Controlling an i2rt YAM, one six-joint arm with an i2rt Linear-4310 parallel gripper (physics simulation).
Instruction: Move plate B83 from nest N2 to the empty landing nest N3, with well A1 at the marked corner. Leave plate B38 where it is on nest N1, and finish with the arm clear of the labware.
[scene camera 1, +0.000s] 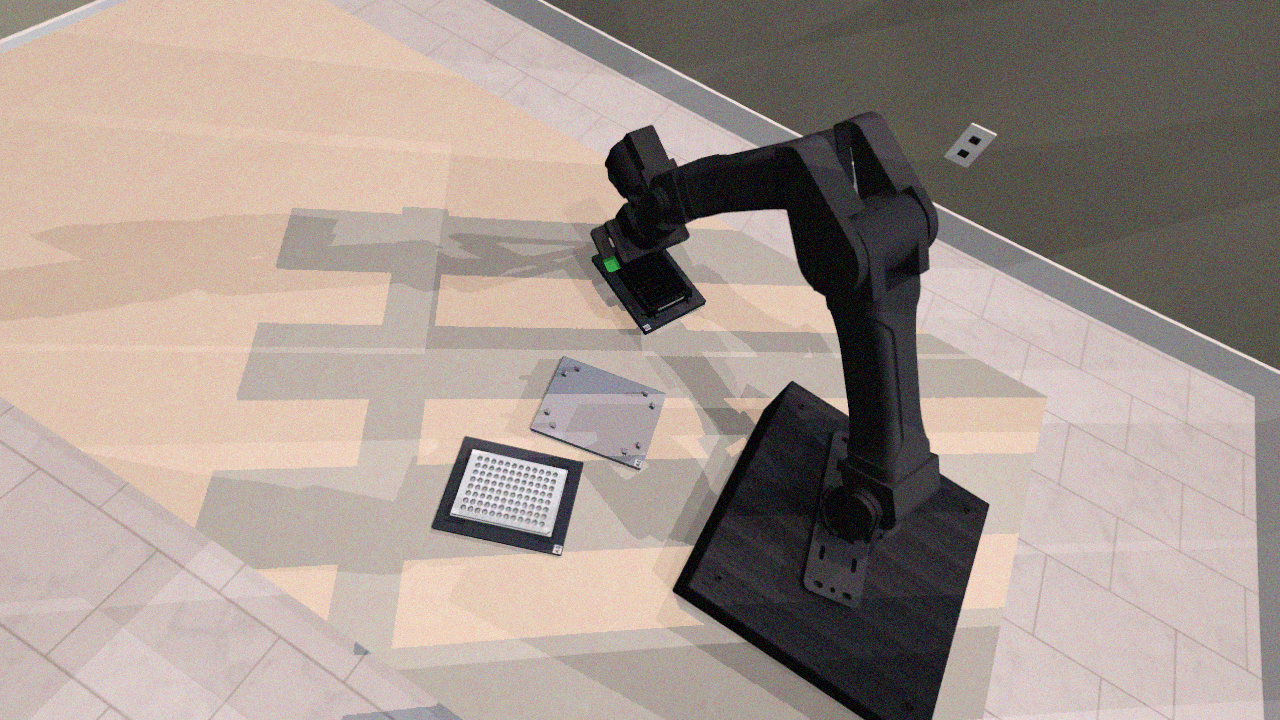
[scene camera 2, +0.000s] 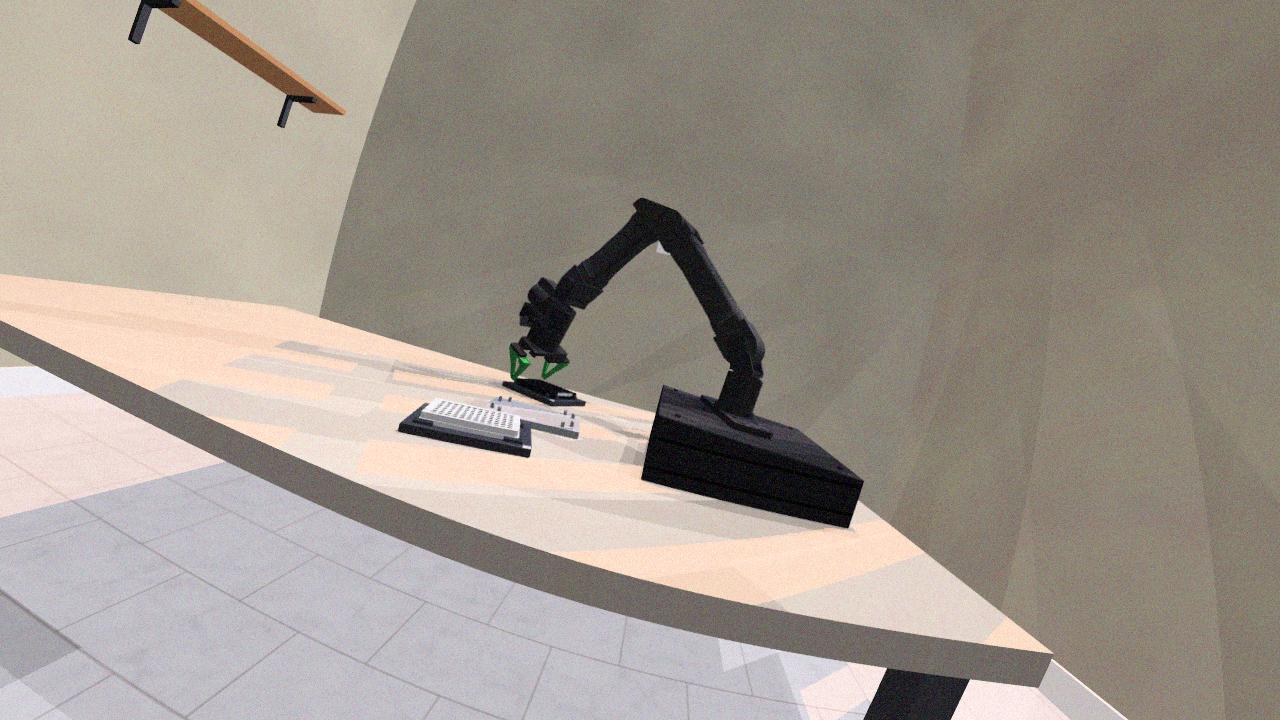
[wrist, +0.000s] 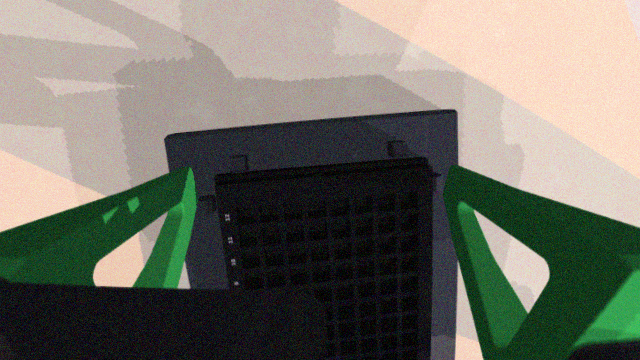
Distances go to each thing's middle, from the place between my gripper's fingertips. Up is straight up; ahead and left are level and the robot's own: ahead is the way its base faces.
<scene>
I see the grey nest (scene camera 1: 591, 409) 280 mm to the left of my hand, 60 mm behind it and 20 mm below it.
</scene>
